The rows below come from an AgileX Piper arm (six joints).
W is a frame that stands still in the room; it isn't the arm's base.
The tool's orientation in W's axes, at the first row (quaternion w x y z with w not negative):
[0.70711 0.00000 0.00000 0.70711]
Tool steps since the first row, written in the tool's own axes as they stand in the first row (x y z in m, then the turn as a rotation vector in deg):
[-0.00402 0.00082 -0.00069 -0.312 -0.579 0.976]
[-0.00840 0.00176 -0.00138 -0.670 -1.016 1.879]
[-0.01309 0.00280 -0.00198 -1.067 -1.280 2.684]
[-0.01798 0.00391 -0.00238 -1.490 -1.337 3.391]
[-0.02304 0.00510 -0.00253 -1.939 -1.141 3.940]
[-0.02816 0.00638 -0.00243 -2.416 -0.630 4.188]
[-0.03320 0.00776 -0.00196 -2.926 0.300 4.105]
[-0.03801 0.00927 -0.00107 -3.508 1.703 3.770]
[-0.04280 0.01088 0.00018 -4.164 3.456 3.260]
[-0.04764 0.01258 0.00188 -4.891 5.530 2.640]
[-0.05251 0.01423 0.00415 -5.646 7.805 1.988]
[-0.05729 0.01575 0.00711 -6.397 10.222 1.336]
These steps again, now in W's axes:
[-0.00082 -0.00402 -0.00069 0.579 -0.312 0.976]
[-0.00176 -0.00840 -0.00138 1.016 -0.670 1.879]
[-0.00280 -0.01309 -0.00198 1.280 -1.067 2.684]
[-0.00391 -0.01798 -0.00238 1.337 -1.490 3.391]
[-0.00510 -0.02304 -0.00253 1.141 -1.939 3.940]
[-0.00638 -0.02816 -0.00243 0.630 -2.416 4.188]
[-0.00776 -0.03320 -0.00196 -0.300 -2.926 4.105]
[-0.00927 -0.03801 -0.00107 -1.703 -3.508 3.770]
[-0.01088 -0.04280 0.00018 -3.456 -4.164 3.260]
[-0.01258 -0.04764 0.00188 -5.530 -4.891 2.640]
[-0.01423 -0.05251 0.00415 -7.805 -5.646 1.988]
[-0.01575 -0.05729 0.00711 -10.222 -6.397 1.336]

